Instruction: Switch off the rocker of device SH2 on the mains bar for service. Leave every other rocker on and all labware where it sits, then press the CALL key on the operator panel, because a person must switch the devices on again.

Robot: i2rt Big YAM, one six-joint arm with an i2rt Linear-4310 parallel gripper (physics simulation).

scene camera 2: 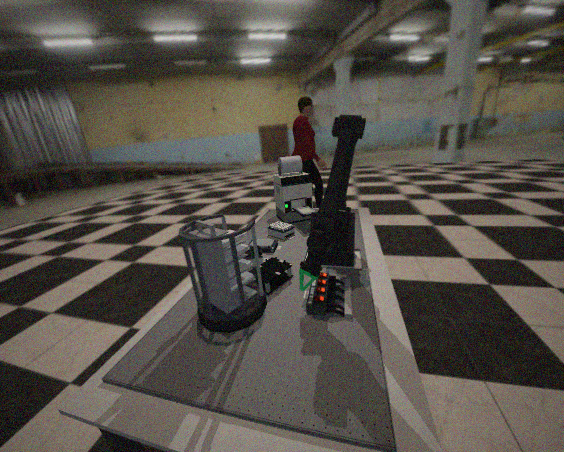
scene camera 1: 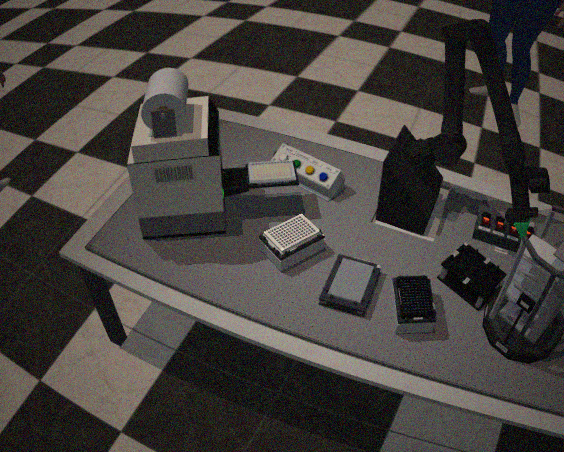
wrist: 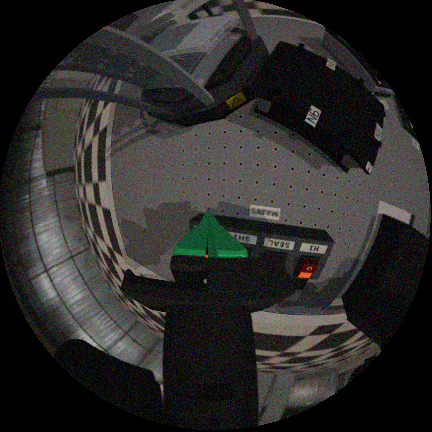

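The mains bar stands beside the arm base. Several of its rockers glow orange in the scene views. In the wrist view, the H1 rocker is lit, the SH1 label and SEAL label show, and the SH2 rocker is hidden behind the fingers. My gripper is shut and empty, its green fingertips low at the bar; contact cannot be told. The operator panel has green, yellow and blue keys; its lettering is unreadable.
A barrel-like plate hotel stands near a black nest. A white well plate, a grey-topped plate and a black rack stand mid-table. The tall instrument holds a plate on its arm.
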